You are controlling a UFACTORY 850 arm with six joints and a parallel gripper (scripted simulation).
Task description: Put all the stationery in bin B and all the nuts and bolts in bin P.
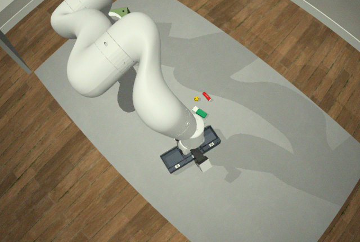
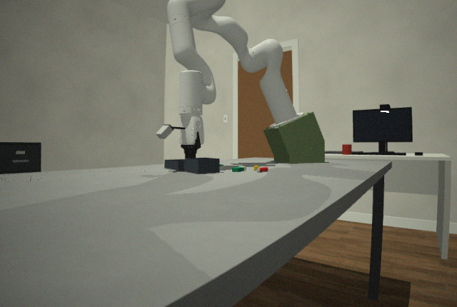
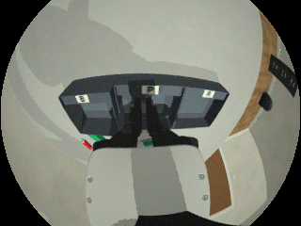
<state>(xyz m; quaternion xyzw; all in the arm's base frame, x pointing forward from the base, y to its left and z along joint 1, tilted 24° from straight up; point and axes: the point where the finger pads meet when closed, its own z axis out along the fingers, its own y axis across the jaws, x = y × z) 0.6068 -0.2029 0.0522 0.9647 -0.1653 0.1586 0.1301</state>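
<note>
Now: the dark bin row 20 mm below my hand and 10 mm to the right of it. Also, from my hand: white bolt (80 mm to the left, 80 mm behind, 30 mm below); then green cylinder (140 mm behind, 40 mm to the left, 30 mm below); then black nut (80 mm behind, 40 mm below, 10 mm to the left).
</note>
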